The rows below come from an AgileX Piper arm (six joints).
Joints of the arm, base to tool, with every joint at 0 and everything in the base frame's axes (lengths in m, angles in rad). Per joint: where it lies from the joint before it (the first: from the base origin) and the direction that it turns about. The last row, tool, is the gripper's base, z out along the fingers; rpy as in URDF.
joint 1: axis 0 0 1 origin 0 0 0.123
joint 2: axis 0 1 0 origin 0 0 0
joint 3: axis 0 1 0 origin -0.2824 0 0.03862
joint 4: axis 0.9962 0 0.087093 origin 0.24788 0 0.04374
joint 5: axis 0 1 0 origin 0 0 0
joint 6: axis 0.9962 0 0.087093 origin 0.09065 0 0.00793
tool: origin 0 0 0 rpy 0 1.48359 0
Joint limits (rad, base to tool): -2.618..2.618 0..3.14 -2.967..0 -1.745..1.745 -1.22..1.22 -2.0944..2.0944
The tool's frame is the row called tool.
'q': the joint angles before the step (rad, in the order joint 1, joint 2, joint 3, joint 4, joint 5, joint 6). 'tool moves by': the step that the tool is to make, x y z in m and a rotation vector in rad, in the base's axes. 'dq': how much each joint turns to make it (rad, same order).
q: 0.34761 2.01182 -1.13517 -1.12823 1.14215 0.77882
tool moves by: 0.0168 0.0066 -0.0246 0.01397 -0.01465 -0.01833
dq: 0.00022 0.10466 -0.07051 -0.00460 -0.01616 0.05587
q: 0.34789 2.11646 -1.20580 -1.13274 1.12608 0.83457
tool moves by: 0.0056 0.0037 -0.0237 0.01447 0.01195 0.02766
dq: 0.00156 0.06659 -0.01191 -0.02389 -0.04778 0.03524
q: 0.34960 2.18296 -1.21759 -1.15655 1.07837 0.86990
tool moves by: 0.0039 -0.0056 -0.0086 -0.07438 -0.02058 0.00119
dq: -0.00721 0.04133 -0.00569 -0.07906 0.04015 0.05363
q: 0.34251 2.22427 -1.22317 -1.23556 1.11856 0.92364
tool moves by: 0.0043 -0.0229 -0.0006 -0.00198 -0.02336 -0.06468
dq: -0.06018 0.00602 -0.00513 -0.01384 0.00214 0.02723
